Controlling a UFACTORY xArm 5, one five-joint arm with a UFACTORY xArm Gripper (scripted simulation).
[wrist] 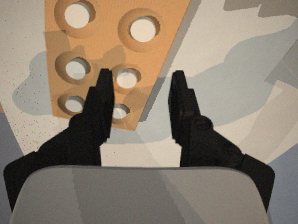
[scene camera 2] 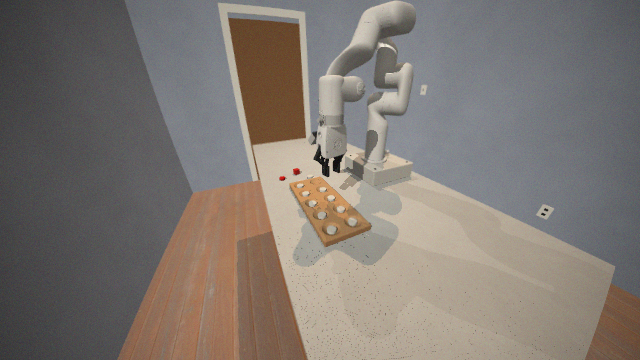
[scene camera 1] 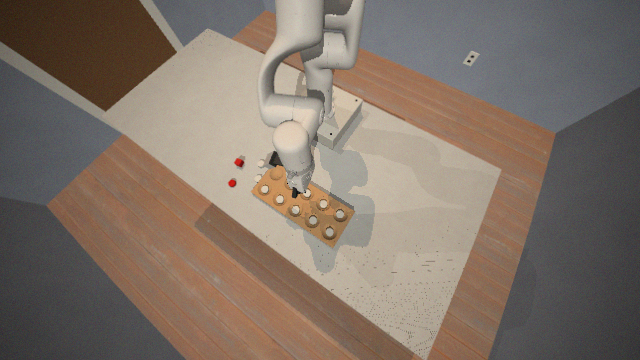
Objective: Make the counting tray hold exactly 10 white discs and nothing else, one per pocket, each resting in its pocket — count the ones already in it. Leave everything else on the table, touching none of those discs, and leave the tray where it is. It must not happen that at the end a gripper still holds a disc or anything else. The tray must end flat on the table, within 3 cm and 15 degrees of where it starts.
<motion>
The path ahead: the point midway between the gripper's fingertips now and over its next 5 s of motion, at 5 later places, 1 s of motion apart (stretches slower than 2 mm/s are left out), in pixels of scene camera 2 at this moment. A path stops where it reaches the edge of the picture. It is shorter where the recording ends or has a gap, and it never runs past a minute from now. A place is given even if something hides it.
My gripper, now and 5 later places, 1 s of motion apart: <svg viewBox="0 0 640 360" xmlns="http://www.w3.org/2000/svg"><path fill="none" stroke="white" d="M331 173L309 159L310 176L308 161L317 174L315 174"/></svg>
</motion>
